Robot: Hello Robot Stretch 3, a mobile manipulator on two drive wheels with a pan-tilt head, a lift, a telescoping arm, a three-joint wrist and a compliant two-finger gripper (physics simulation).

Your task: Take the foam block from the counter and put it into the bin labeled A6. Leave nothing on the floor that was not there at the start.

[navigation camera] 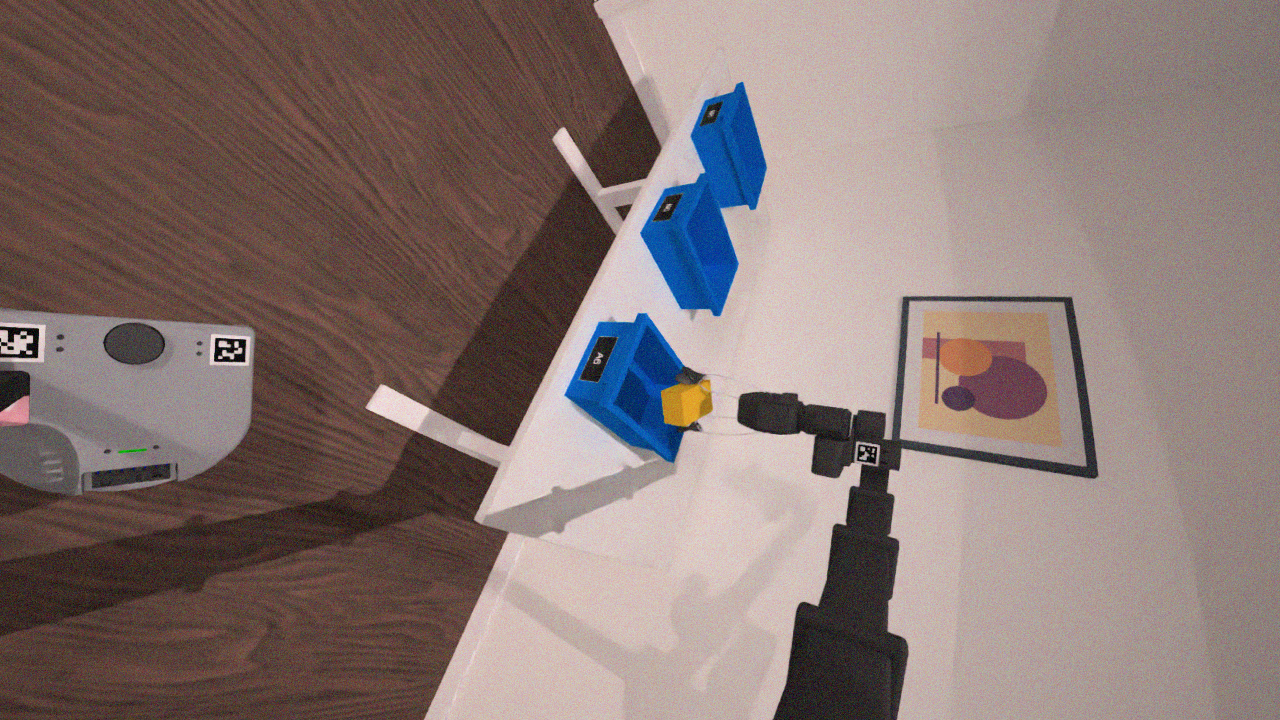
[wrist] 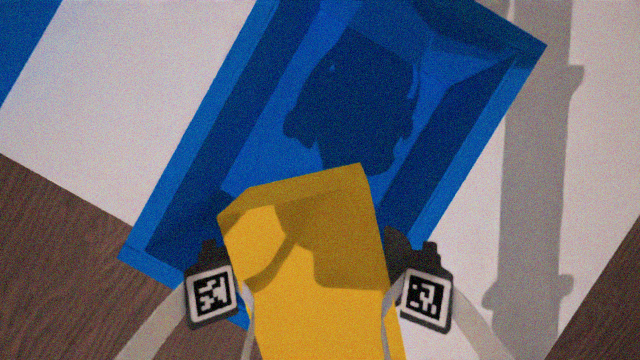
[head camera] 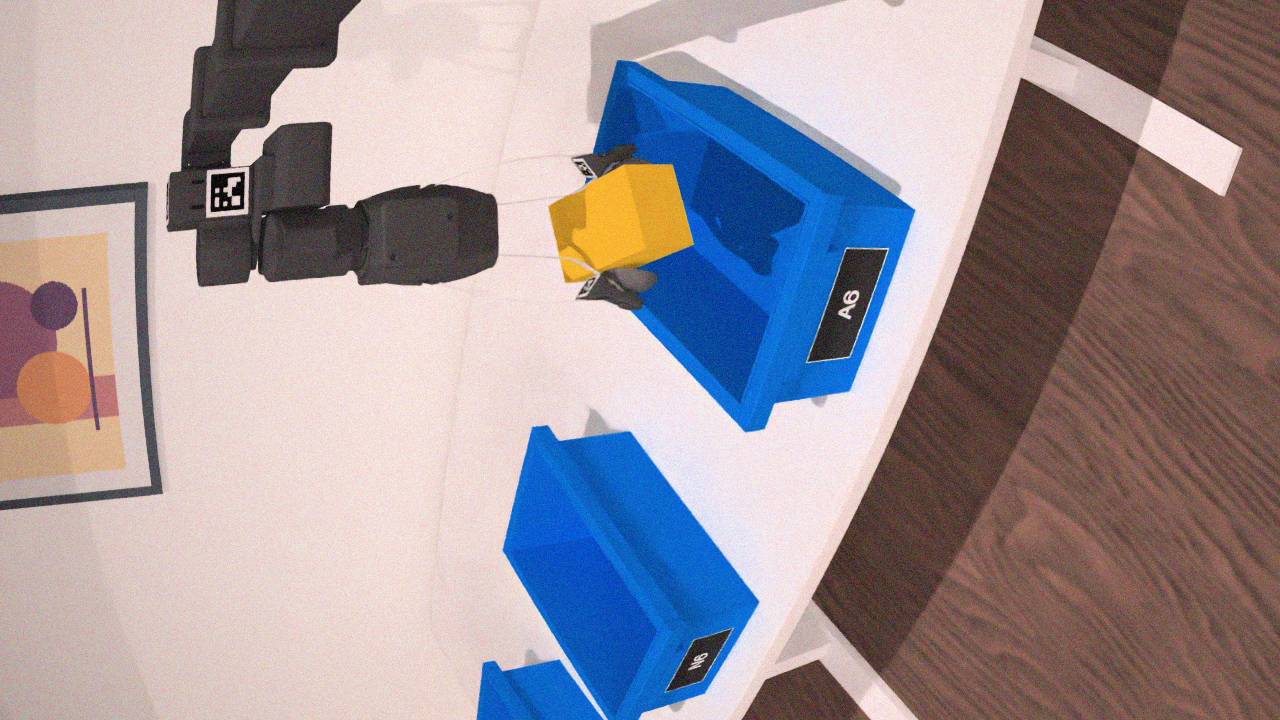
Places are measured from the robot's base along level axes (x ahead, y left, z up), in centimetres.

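Where they show: robot's base at its link origin: (navigation camera: 136,341).
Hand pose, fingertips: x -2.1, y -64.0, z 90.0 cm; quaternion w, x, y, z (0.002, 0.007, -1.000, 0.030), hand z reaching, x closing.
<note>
Each offset is from my fingertips to the centre of the thing. Level surfaces: height alone.
The yellow foam block @[dx -0.1, dy +0.5, dz +3.1 cm] (head camera: 617,214) (navigation camera: 685,404) (wrist: 325,320) is held off the counter, tilted, between the two fingertips. My gripper (head camera: 623,223) (navigation camera: 689,402) (wrist: 320,247) is shut on the block. The blue bin labeled A6 @[dx -0.4, dy -5.4, dz -11.9 cm] (head camera: 823,380) (navigation camera: 586,389) (wrist: 200,130) stands on the counter @[dz -18.0 cm] (head camera: 805,465) (navigation camera: 554,447) (wrist: 100,100). In the head view the block overlaps the wall-side part of the bin's opening. In the wrist view it covers the bin's near end. Its exact height above the rim is hard to tell. A dark shadow lies inside the bin.
A second blue bin, labeled N6 @[dx +36.0, dy -25.9, dz -11.9 cm] (head camera: 671,537) (navigation camera: 671,250), stands beside A6, with a third blue bin @[dx +72.5, dy -46.5, dz -11.9 cm] (head camera: 528,694) (navigation camera: 725,152) beyond it. A framed picture (head camera: 53,385) (navigation camera: 984,385) hangs on the wall near the wrist. My base (navigation camera: 179,394) is on the wooden floor.
</note>
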